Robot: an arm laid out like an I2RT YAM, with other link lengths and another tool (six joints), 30 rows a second.
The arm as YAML. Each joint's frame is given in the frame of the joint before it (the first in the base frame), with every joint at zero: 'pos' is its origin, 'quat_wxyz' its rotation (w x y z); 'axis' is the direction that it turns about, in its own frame. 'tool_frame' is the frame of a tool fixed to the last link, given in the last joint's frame.
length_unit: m
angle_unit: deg
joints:
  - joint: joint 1
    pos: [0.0, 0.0, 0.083]
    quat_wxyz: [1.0, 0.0, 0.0, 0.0]
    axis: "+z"
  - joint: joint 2
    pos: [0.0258, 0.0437, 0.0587]
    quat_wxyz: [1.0, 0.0, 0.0, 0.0]
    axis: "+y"
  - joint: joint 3
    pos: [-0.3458, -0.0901, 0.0]
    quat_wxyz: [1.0, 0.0, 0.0, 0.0]
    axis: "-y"
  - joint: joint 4
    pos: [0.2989, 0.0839, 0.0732]
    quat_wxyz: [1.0, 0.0, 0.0, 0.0]
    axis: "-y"
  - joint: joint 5
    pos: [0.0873, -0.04, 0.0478]
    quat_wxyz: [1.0, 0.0, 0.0, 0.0]
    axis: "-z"
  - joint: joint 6
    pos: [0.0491, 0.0, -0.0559]
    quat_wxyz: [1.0, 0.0, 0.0, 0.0]
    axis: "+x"
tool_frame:
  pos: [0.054, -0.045, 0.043]
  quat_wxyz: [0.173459, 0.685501, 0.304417, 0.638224]
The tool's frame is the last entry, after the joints.
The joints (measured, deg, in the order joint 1, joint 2, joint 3, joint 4, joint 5, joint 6), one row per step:
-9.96 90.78 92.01 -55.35 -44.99 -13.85
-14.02 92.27 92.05 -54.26 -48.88 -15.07
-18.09 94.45 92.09 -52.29 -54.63 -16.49
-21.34 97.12 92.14 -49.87 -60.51 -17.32
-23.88 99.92 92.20 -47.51 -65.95 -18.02
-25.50 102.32 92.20 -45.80 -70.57 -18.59
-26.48 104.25 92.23 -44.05 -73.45 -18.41
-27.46 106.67 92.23 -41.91 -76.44 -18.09
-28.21 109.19 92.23 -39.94 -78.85 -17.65
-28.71 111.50 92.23 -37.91 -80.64 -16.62
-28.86 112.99 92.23 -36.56 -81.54 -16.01
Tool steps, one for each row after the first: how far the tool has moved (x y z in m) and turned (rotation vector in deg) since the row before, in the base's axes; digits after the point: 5 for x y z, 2 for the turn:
0.00594 -0.02837 -0.00469 2.50 -1.08 -1.11
0.00843 -0.02820 -0.00608 3.75 -2.06 -0.02
0.01013 -0.02437 -0.00923 4.11 -2.00 0.51
0.00971 -0.02080 -0.01115 3.85 -1.87 0.84
0.00746 -0.01372 -0.01091 3.42 -1.40 1.17
0.00678 -0.01019 -0.00966 2.31 -0.77 0.58
0.00831 -0.01153 -0.01382 2.52 -0.62 0.61
0.00836 -0.01030 -0.01647 2.28 -0.10 0.50
0.00791 -0.00838 -0.01635 2.02 0.37 0.32
0.00545 -0.00397 -0.01100 1.07 0.26 0.26

